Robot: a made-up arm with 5 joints.
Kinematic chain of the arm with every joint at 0, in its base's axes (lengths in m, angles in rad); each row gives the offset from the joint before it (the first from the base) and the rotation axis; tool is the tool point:
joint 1: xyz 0 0 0.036 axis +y
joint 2: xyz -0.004 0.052 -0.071 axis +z
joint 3: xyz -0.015 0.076 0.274 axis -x
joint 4: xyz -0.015 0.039 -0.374 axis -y
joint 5: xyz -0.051 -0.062 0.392 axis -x
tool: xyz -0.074 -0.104 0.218
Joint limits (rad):
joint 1: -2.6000..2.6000
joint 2: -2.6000..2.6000
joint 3: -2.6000..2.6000
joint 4: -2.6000..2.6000
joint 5: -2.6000..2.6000
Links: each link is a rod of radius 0.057 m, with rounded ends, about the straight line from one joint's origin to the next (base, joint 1, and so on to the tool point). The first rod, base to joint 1, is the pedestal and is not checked.
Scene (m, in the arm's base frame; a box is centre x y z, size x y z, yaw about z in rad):
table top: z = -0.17
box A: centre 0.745 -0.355 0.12 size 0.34 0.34 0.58 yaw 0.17
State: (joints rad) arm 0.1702 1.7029 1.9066 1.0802 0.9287
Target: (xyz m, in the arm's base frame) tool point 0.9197 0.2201 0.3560
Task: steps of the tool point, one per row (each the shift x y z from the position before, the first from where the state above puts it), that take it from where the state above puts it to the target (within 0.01 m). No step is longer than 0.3 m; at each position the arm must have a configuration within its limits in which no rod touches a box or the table.
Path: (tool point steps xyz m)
1: 0.1057 -0.0492 0.1094
2: 0.0919 -0.0127 0.1418
3: 0.0665 0.0317 0.1630
4: 0.0338 0.0799 0.1656
5: -0.0007 0.1256 0.1462
6: -0.0312 0.1611 0.1057
7: 0.1756 -0.0303 -0.1322
8: 0.1557 0.0791 -0.1714
9: 0.0869 0.1689 -0.1824
10: -0.0106 0.2133 -0.1704

